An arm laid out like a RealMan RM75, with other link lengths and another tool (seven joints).
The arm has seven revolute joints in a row. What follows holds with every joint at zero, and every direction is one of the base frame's. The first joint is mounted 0.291 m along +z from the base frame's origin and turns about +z. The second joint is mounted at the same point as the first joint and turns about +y. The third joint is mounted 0.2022 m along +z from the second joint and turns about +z. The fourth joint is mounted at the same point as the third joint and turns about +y. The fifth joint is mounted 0.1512 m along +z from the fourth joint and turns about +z. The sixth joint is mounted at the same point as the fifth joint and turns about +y. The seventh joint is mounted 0.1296 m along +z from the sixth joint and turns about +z. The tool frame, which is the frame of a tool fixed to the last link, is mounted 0.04 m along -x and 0.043 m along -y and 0.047 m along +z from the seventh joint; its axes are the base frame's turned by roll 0, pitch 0.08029 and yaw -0.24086 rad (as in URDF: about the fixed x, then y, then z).
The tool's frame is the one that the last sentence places.
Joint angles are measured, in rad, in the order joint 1, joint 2, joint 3, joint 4, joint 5, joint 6, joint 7. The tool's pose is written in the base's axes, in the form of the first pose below.
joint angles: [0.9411, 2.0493, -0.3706, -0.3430, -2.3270, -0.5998, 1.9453]
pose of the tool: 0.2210 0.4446 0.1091 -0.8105 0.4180 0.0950 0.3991
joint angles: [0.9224, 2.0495, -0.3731, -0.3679, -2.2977, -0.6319, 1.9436]
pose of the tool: 0.2230 0.4431 0.1131 -0.8076 0.4219 0.1088 0.3973
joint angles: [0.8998, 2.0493, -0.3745, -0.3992, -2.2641, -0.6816, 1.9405]
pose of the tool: 0.2238 0.4410 0.1172 -0.8067 0.4241 0.1267 0.3916
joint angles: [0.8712, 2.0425, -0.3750, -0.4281, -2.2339, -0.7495, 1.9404]
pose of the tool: 0.2257 0.4374 0.1216 -0.8077 0.4263 0.1448 0.3807
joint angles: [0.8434, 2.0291, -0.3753, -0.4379, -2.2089, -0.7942, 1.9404]
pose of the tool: 0.2319 0.4332 0.1266 -0.8052 0.4321 0.1561 0.3748
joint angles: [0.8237, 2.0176, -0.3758, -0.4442, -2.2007, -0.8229, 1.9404]
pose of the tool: 0.2371 0.4301 0.1307 -0.8045 0.4346 0.1591 0.3723
